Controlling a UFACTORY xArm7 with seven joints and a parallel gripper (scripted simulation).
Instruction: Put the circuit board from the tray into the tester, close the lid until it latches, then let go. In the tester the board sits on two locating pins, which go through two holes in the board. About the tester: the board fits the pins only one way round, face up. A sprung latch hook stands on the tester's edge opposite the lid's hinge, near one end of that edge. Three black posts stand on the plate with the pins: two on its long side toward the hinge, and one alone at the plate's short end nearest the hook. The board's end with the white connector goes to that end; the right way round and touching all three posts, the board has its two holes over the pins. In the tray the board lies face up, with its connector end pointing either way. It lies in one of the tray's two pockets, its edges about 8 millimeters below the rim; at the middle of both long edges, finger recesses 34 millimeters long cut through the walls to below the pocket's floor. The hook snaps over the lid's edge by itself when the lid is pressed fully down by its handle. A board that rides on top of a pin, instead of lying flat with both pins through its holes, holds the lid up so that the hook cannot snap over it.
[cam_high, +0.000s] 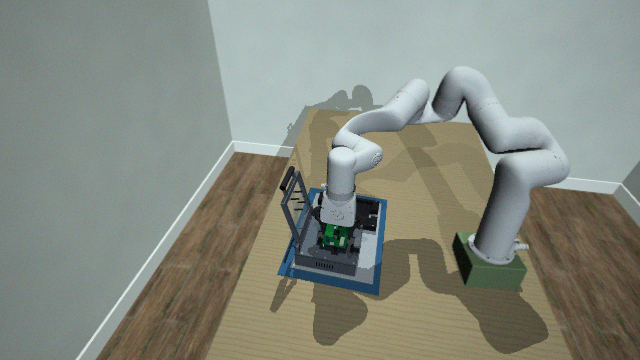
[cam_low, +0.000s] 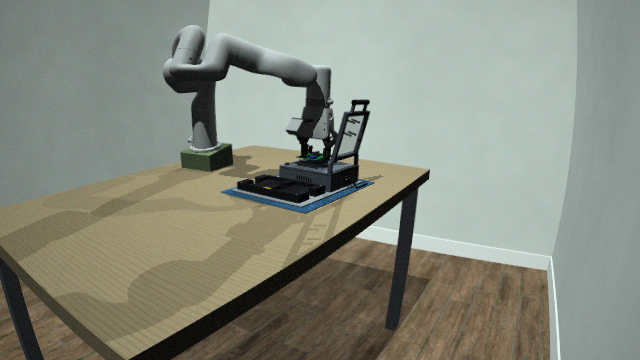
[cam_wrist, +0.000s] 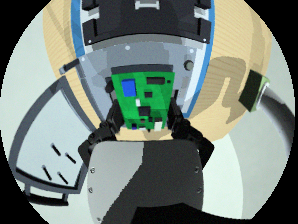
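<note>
Right now the green circuit board is right at my hand. The rest, counted from my hand: lid (120 mm ahead, 20 mm to the right, 90 mm above); then tester plate (10 mm ahead, 20 mm below).
</note>
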